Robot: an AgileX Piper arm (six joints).
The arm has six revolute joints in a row. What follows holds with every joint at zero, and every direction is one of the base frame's. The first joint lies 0.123 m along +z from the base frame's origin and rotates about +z. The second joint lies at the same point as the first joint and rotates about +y. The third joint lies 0.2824 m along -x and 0.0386 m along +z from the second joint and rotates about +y. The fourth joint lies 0.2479 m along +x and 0.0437 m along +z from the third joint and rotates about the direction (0.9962, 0, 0.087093). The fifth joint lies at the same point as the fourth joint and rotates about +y. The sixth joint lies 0.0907 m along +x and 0.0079 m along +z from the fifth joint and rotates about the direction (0.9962, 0, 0.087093). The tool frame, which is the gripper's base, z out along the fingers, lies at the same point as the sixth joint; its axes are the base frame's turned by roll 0, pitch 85.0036 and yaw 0 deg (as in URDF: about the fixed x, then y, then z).
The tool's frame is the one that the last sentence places.
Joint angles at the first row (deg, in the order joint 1, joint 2, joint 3, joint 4, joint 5, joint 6):
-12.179 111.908 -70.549 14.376 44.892 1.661
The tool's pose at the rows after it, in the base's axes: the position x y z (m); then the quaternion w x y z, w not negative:
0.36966 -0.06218 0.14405 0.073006 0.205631 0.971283 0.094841
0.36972 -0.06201 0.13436 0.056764 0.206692 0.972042 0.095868
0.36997 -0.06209 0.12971 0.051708 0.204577 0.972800 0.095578
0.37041 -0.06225 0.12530 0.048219 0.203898 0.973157 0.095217
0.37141 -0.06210 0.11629 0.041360 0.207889 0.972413 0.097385
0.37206 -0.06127 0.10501 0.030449 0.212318 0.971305 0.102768
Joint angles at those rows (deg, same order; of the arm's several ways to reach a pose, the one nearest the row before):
-12.179 113.555 -71.406 15.371 45.446 1.618
-12.179 115.070 -71.474 15.419 45.885 1.595
-12.178 115.782 -71.472 15.419 45.785 1.259
-12.179 116.460 -71.472 15.436 45.523 1.070
-12.179 117.858 -71.472 15.926 44.943 1.006
-12.178 119.615 -71.473 16.923 44.545 0.616

